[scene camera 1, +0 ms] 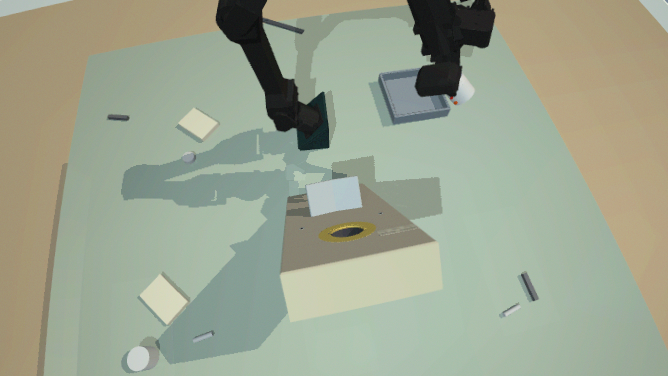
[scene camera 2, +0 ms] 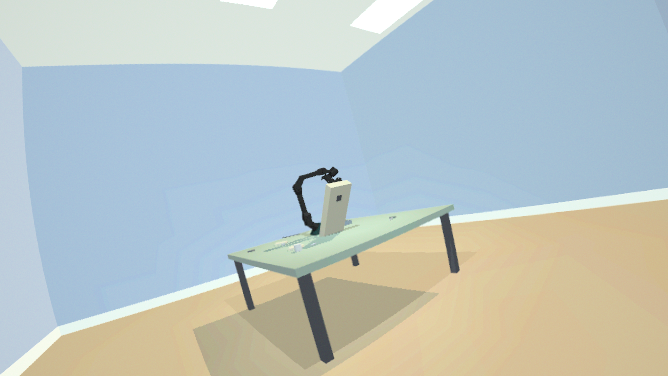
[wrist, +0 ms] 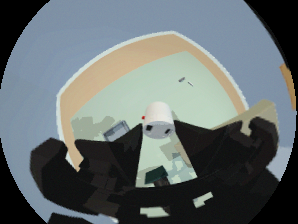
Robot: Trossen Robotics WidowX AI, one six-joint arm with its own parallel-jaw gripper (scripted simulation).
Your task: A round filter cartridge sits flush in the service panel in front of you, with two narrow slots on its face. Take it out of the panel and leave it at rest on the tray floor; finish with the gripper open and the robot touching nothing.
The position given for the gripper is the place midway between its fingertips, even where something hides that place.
Note:
In view: the gripper (scene camera 1: 455,85), a filter cartridge (wrist: 158,121), a grey tray (scene camera 1: 404,105) and a beige service panel (scene camera 1: 344,260).
The gripper is seen too in the wrist view (wrist: 158,124). The beige service panel is seen too in scene camera 2 (scene camera 2: 336,198) and in the wrist view (wrist: 266,109). Scene camera 2 misses the filter cartridge, which is hidden by the beige service panel.

